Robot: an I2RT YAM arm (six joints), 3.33 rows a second.
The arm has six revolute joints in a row. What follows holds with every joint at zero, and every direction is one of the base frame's.
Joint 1 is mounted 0.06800 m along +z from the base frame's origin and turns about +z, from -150.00 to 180.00 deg.
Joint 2 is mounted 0.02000 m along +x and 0.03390 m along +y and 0.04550 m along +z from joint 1 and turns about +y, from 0.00 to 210.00 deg.
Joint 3 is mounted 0.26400 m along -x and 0.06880 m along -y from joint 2 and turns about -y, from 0.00 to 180.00 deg.
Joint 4 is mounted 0.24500 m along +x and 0.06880 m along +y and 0.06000 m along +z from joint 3 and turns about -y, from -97.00 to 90.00 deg.
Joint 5 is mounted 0.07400 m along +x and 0.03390 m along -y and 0.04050 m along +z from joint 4 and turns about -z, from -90.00 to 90.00 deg.
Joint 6 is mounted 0.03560 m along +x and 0.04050 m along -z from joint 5 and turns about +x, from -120.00 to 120.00 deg.
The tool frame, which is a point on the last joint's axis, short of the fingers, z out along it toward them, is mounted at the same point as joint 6; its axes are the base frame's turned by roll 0.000, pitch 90.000 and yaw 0.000 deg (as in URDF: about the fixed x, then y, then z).
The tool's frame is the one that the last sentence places.
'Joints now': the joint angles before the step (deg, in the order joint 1, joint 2, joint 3, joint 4, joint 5, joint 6). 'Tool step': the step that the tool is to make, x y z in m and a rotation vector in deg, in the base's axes. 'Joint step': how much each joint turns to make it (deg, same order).
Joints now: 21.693, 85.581, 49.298, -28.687, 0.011, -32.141
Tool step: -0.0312, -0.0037, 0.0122, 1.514, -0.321, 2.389
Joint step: 1.654, -8.384, -4.202, -3.307, -1.467, -0.115
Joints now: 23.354, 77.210, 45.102, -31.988, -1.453, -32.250
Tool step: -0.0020, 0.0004, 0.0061, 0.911, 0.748, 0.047
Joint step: 0.127, -0.755, 0.943, -2.003, -0.986, 0.565
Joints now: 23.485, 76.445, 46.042, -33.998, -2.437, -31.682
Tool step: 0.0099, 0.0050, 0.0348, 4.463, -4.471, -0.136
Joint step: -0.138, -1.347, 5.846, -1.248, -2.036, 1.109
